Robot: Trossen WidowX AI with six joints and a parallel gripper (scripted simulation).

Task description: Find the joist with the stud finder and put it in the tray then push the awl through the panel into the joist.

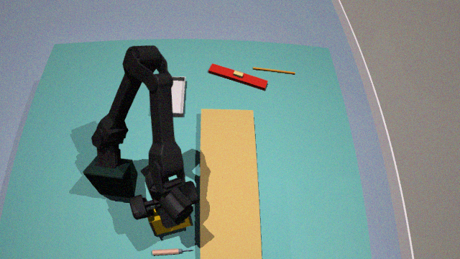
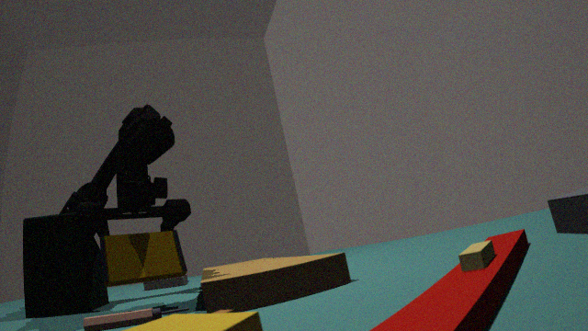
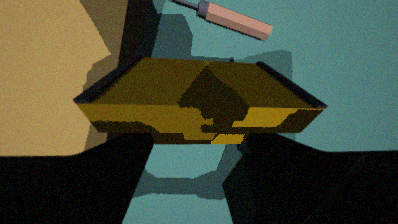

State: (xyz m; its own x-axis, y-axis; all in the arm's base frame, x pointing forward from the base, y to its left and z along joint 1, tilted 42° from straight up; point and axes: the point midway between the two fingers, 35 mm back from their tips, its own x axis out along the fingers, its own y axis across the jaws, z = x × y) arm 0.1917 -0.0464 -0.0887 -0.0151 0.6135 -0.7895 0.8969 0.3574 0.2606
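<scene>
Right now the awl is 40 mm ahead of my gripper tip, 110 mm to the right of it and 60 mm below it. Round my gripper tip: stud finder 10 mm behind, 10 mm to the right; square indicator 30 mm behind, 10 mm to the right, 10 mm below; tray 80 mm behind, 440 mm to the left, 60 mm below.
</scene>
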